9 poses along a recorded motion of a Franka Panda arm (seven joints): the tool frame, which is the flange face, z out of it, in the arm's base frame.
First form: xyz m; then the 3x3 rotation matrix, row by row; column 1 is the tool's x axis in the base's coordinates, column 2 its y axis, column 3 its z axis. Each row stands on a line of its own.
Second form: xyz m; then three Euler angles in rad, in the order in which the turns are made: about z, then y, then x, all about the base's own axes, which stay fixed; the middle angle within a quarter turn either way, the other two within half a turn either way. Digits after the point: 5 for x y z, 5 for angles.
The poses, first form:
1:
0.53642, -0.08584, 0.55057
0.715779, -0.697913, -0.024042
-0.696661, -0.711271, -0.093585
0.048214, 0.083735, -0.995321
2:
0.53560, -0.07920, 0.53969
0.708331, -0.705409, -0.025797
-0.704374, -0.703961, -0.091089
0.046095, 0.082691, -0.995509
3:
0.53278, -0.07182, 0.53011
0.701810, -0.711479, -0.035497
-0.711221, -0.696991, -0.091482
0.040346, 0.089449, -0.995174
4:
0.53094, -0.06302, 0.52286
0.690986, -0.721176, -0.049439
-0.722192, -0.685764, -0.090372
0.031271, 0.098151, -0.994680
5:
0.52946, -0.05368, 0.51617
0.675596, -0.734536, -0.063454
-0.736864, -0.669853, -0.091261
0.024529, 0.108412, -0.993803
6:
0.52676, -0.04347, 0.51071
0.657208, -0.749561, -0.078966
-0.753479, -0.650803, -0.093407
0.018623, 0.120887, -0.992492
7:
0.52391, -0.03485, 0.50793
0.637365, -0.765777, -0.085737
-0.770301, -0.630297, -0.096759
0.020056, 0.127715, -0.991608
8:
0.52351, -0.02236, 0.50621
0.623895, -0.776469, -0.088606
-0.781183, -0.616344, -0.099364
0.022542, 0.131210, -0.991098
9:
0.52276, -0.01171, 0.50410
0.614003, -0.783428, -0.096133
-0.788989, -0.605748, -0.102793
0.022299, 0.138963, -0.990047
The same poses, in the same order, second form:
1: 0.53642, -0.08584, 0.55057, 0.77276, -0.02404, 3.04784
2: 0.53560, -0.07920, 0.53969, 0.78333, -0.02580, 3.05035
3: 0.53278, -0.07182, 0.53011, 0.79224, -0.03550, 3.04992
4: 0.53094, -0.06302, 0.52286, 0.80677, -0.04946, 3.05099
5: 0.52946, -0.05368, 0.51617, 0.82717, -0.06350, 3.05002
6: 0.52676, -0.04347, 0.51071, 0.85095, -0.07905, 3.04776
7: 0.52391, -0.03485, 0.50793, 0.87666, -0.08584, 3.04432
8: 0.52351, -0.02236, 0.50621, 0.89392, -0.08872, 3.04167
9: 0.52276, -0.01171, 0.50410, 0.90605, -0.09628, 3.03814
